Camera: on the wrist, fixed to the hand. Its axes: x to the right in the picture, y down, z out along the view.
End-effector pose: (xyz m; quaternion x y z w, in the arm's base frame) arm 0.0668 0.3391 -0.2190 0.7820 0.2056 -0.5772 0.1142
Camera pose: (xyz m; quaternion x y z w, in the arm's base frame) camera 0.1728 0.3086 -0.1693 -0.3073 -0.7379 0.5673 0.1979
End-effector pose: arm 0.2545 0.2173 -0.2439 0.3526 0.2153 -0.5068 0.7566
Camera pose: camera 0.3133 0.3210 -0.2644 -0.0654 0.3480 -0.9016 0.2486
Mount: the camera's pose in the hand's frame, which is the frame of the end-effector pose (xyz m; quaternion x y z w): -0.0266 0.0722 -0.0933 -0.1194 -0.1413 -0.6929 0.6969
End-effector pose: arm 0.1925 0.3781 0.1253 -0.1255 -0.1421 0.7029 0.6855
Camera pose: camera 0.1609 0.3527 0.0114 0.0285 -0.3668 0.0156 0.9297
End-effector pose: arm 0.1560 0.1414 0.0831 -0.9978 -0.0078 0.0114 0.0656
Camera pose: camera 0.1326 0.0572 0.1667 0.6961 0.7074 -0.1025 0.0666
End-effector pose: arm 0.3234 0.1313 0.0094 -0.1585 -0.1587 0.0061 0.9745
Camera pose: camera 0.3300 0.1696 -0.1051 -0.1160 -0.3588 -0.6675 0.6420
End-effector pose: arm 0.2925 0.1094 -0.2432 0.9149 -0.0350 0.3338 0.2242
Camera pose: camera 0.2009 0.0828 -0.1688 0.6823 0.5380 -0.0562 0.4918
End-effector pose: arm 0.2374 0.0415 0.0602 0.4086 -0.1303 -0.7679 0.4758
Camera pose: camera 0.3583 0.0443 0.0571 -0.2097 -0.2168 0.9381 0.1701
